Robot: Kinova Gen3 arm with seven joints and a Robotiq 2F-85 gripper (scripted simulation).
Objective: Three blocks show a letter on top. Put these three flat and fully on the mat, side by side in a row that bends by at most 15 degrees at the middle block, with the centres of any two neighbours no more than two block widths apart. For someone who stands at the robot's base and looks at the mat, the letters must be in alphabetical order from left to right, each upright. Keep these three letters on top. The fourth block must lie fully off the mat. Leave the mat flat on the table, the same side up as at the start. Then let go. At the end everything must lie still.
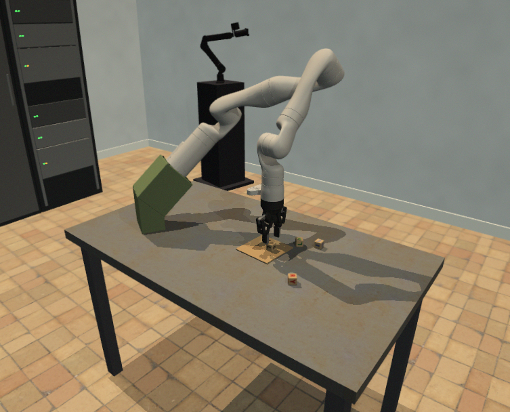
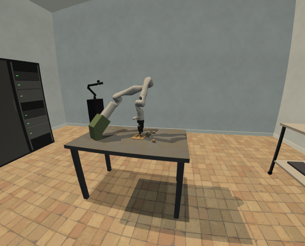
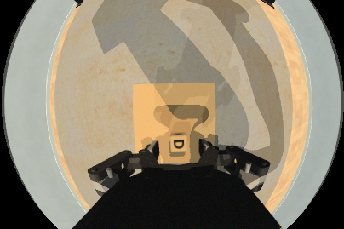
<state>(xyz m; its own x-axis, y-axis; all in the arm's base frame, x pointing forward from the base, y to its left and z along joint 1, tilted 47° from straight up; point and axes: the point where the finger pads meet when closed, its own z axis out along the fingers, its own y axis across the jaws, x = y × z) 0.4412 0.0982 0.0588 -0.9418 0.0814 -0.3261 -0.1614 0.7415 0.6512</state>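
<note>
Now: hand 20 mm past the tan mat, 10 mm to the left of it and 50 mm above it.
</note>
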